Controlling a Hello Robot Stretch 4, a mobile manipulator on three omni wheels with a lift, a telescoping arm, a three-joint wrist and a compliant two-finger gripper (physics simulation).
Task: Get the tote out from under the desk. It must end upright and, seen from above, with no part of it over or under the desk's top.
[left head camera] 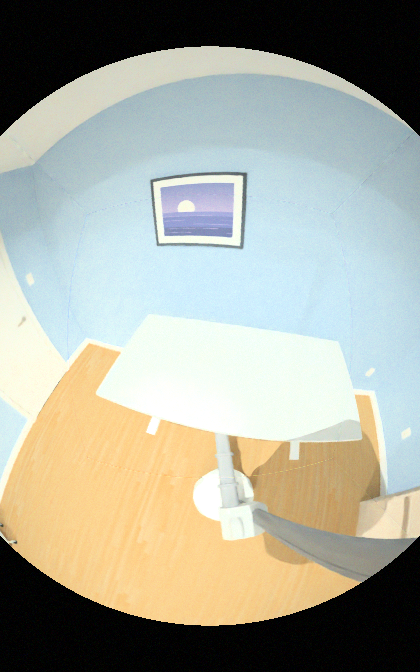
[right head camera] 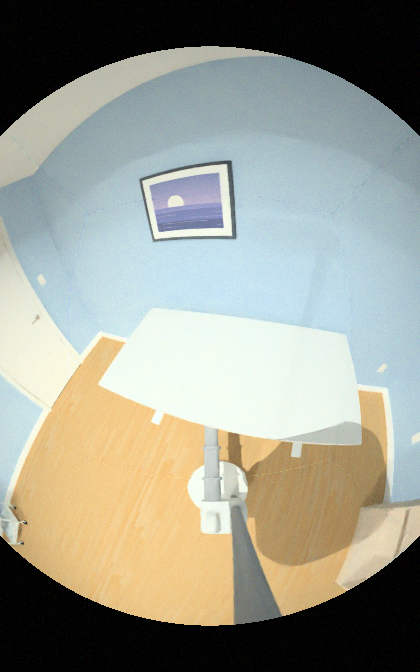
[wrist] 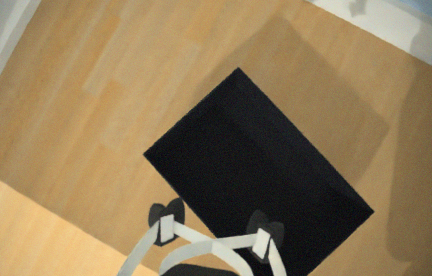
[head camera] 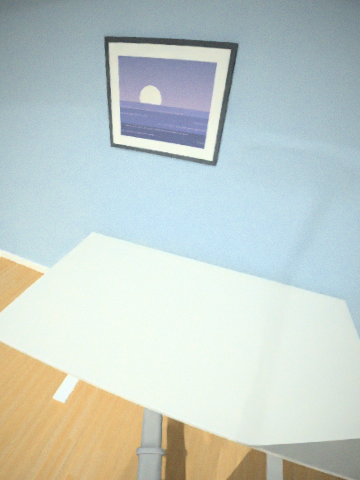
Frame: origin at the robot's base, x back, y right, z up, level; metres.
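Seen in the pictures: gripper, between the fingertips: [wrist: 216, 219].
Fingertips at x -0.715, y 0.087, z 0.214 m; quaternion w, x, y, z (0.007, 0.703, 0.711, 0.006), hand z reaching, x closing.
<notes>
A point is followed by its place in that frame.
The tote [wrist: 260, 165] {x -0.768, y 0.151, z -0.024 m} is a black rectangular box on the wood floor in the wrist view, turned at an angle, with its dark open inside showing. My gripper [wrist: 216, 219] {x -0.715, y 0.087, z 0.214 m} is open and empty. In that view its left fingertip is over the floor just outside the tote's lower-left edge, and its right fingertip is over the tote. The height between them is unclear. The desk [head camera: 175, 320] {x -0.662, y 0.071, z 0.692 m} [left head camera: 225, 372] {x -0.667, y 0.064, z 0.692 m} [right head camera: 230, 370] {x -0.628, y 0.121, z 0.692 m} has a white top. My grey arm [head camera: 151, 450] {x -0.231, y 0.003, z 0.648 m} [left head camera: 226, 467] {x -0.164, y 0.004, z 0.639 m} [right head camera: 212, 462] {x -0.157, y 0.008, z 0.640 m} passes under its front edge. Tote and gripper are hidden beneath the top in the head views.
White desk feet [head camera: 66, 389] [left head camera: 294, 450] [right head camera: 296, 450] stick out at the front. A white strip [wrist: 12, 30] lies at the wrist view's upper left. The white baseboard [wrist: 375, 30] {x -1.057, y 0.333, z -0.014 m} and wall are behind the tote. A beige piece of furniture [left head camera: 387, 515] [right head camera: 377, 540] stands at the right.
</notes>
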